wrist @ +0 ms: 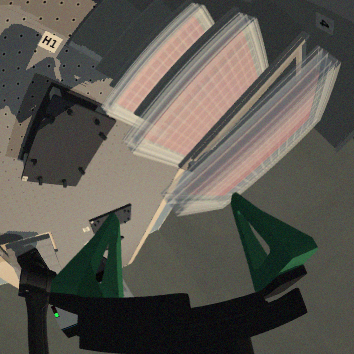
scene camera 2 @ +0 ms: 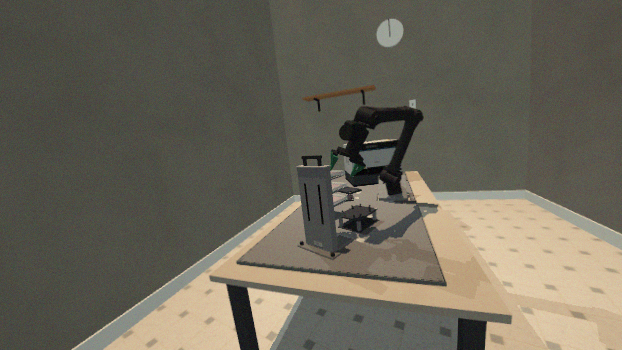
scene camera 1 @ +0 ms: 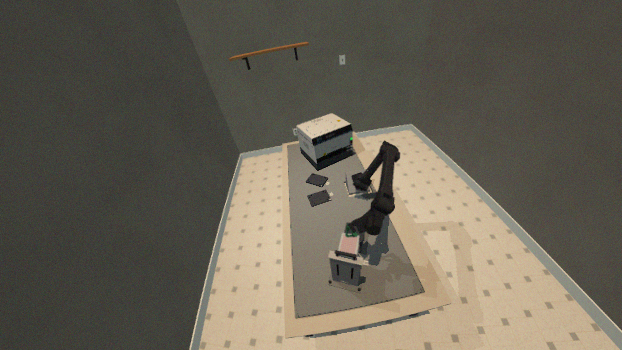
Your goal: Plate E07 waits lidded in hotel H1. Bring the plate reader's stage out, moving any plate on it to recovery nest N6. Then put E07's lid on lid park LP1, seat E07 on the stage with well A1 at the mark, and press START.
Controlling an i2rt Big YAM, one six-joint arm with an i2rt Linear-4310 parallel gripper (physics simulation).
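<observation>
Hotel H1 is a grey tower holding lidded plates with pink wells. The top plate, a middle plate and a lower plate show in the wrist view; which is E07 I cannot read. My gripper is open and empty, close to the top plate's outer end, its fingers apart across it. The white plate reader stands at the table's far end with a green light; no extended stage shows. START cannot be made out.
A raised dark platform with pins stands beside the hotel. Two low dark nests lie mid-table; their labels are unreadable. The arm's base is at the table's right side. A handle tops the hotel.
</observation>
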